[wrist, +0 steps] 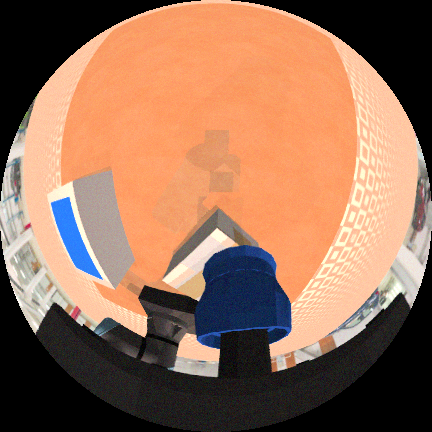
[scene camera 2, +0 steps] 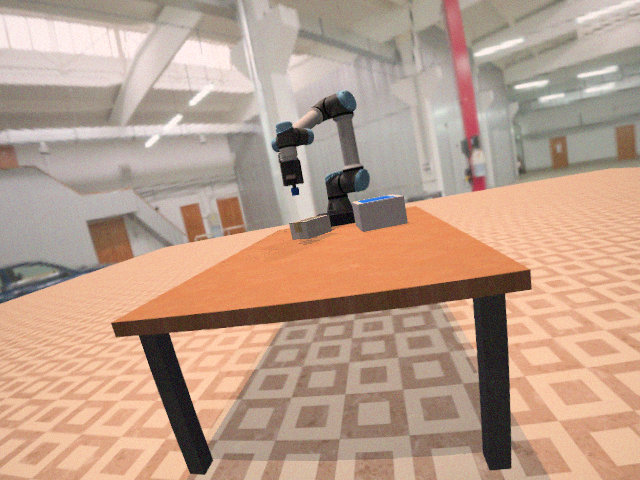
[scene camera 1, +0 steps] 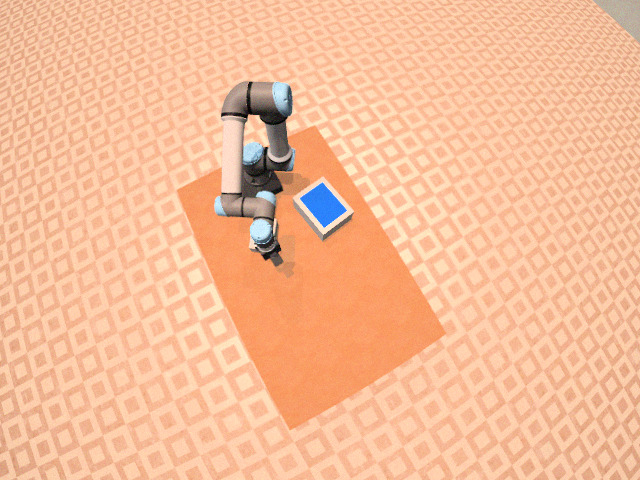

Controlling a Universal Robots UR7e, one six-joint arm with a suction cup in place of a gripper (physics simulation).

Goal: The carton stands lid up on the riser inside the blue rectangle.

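Pixels of known places: hand at its tool point: [wrist: 239,275] [scene camera 2: 295,195]; arm's base at its link origin: [wrist: 167,320] [scene camera 2: 340,212] [scene camera 1: 258,174].
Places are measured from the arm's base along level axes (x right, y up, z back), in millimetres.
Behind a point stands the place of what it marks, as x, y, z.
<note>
The grey carton [scene camera 1: 253,245] @(231, 20, -333) [scene camera 2: 311,227] @(148, -14, -385) [wrist: 196,254] @(137, 21, -358) lies flat on the table, with a pale top and a tan tape band. In scene camera 1 the wrist hides most of it. The riser [scene camera 1: 324,230] @(-93, 59, -482) [scene camera 2: 382,214] @(-172, -3, -493) [wrist: 102,225] @(-71, 6, -389) is a grey block with a pale top, standing beside the carton and apart from it. The filled blue rectangle [scene camera 1: 323,205] @(-167, 59, -373) [scene camera 2: 376,199] @(-171, 58, -394) [wrist: 74,240] @(-141, 59, -372) is on its top, with nothing on it. My gripper [scene camera 2: 295,191] [wrist: 243,290], a blue suction cup, is open and holds nothing. It hangs above the carton, clearly apart from it, and hides part of it in the wrist view.
The orange table [scene camera 1: 336,310] @(77, -61, -828) [scene camera 2: 330,273] @(60, -61, -1057) [wrist: 215,75] @(158, -61, -682) bears the carton, the riser and the arm's base [scene camera 2: 340,209] @(-4, 21, -74). The base stands at the far end, behind the carton and riser. The riser is taller than the carton. Shadows fall on the table near the carton.
</note>
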